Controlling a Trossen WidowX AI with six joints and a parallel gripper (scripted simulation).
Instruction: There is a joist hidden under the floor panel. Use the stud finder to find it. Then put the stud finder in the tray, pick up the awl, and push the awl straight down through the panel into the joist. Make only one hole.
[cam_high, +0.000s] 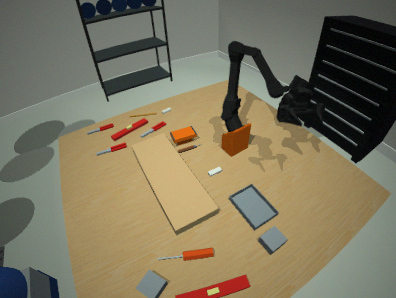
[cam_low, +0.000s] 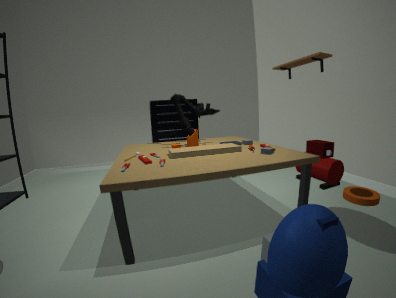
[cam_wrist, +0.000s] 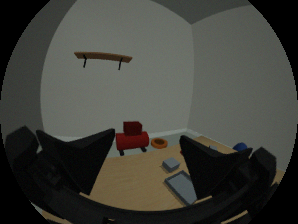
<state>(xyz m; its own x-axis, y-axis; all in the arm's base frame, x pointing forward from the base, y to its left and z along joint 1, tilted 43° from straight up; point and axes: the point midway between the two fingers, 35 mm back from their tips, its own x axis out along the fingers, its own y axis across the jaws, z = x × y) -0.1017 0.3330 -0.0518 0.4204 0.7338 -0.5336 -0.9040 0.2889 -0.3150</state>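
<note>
Now: gripper tip 25 cm short of the orange stud finder, 49 cm to the left of it and 30 cm above it. From my gripper tip the other things lie so: indicator window 24 cm ahead, 49 cm to the right, 32 cm below; grey tray 22 cm ahead, 1 cm to the left, 30 cm below; awl 26 cm ahead, 42 cm to the right, 31 cm below.
</note>
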